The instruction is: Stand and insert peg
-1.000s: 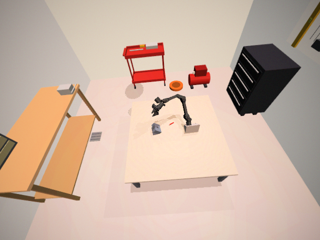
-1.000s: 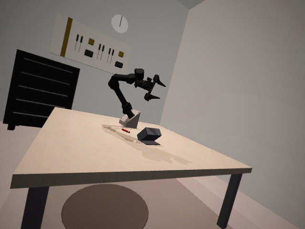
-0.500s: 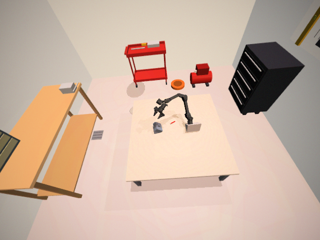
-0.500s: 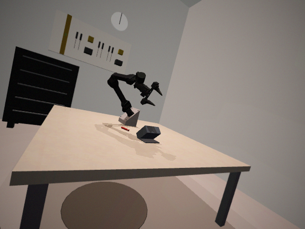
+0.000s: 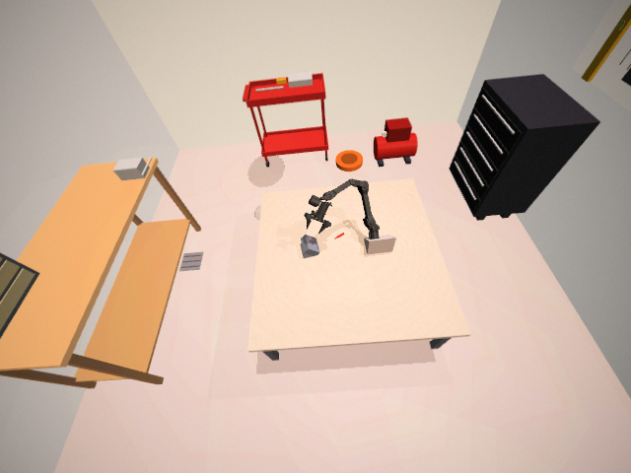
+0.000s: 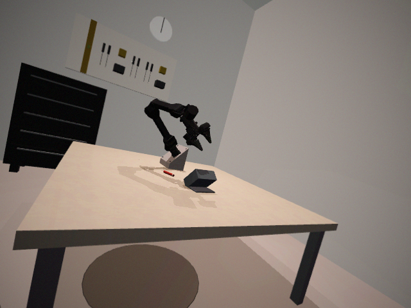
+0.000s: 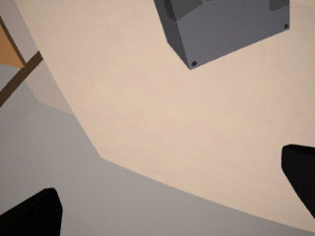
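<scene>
The red peg lies 22 cm below my gripper tip, 16 cm behind it and 10 cm to the right of it. Round my gripper tip: sloped panel: 17 cm below, 3 cm ahead.
</scene>
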